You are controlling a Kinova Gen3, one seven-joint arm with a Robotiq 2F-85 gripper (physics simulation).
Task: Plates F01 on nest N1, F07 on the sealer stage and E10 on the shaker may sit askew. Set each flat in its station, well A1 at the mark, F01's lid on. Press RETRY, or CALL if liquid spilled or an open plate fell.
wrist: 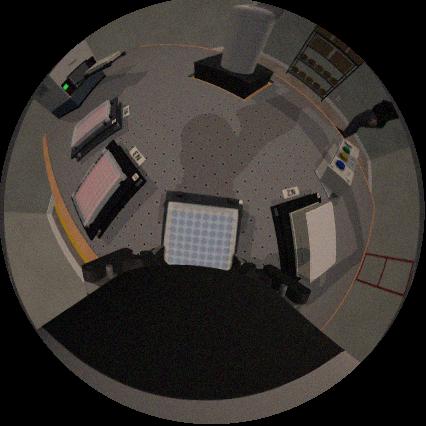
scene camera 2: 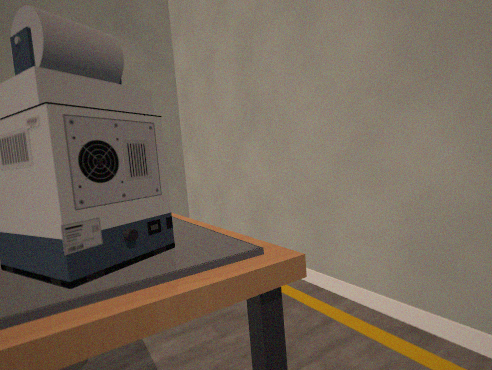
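Observation:
My gripper is shut on a plate with blue wells, held by its two sides. The plate looks level over a black station whose edge shows behind it; whether it touches is unclear, and no name on it is legible. A plate with pink wells lies on black nest N1 at the upper left; its tilt and lid are unclear. The sealer shows in the scene view with a white roll on top; its stage and plate F07 cannot be made out. Well A1 marks are too small to read.
Nest N3 holds a pink plate. Nest N2 holds a pale, white-topped item. A button box with green, yellow and blue buttons stands right. The arm's base is at the back. A person is beyond the table.

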